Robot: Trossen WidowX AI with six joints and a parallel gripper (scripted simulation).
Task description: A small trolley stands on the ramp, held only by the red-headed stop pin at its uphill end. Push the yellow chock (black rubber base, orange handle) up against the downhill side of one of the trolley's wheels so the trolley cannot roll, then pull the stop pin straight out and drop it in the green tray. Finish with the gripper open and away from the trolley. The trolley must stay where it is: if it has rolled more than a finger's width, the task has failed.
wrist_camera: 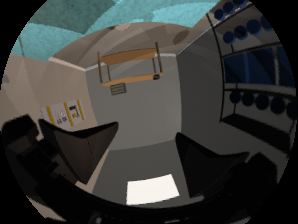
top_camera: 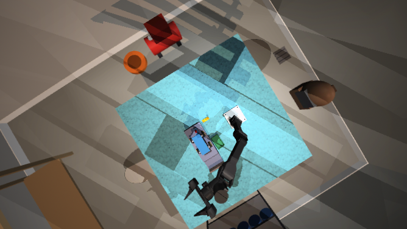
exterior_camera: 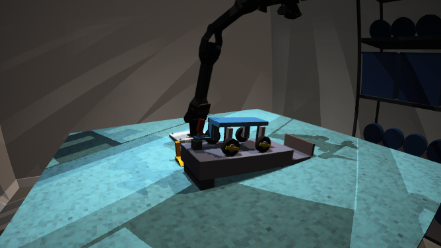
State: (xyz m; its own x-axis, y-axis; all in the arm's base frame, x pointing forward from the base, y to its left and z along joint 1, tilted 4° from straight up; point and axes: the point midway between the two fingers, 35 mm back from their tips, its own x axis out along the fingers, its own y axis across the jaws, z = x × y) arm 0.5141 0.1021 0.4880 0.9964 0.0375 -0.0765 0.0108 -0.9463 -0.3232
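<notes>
Right now the yellow chock is 52 cm below my gripper tip, 33 cm behind it and 27 cm to the right of it. From my gripper tip the other things lie so: blue-topped trolley: 44 cm below, 18 cm behind, 15 cm to the right; red-headed stop pin: 42 cm below, 25 cm to the right, 21 cm behind; grey ramp: 50 cm below, 18 cm behind, 14 cm to the right.
</notes>
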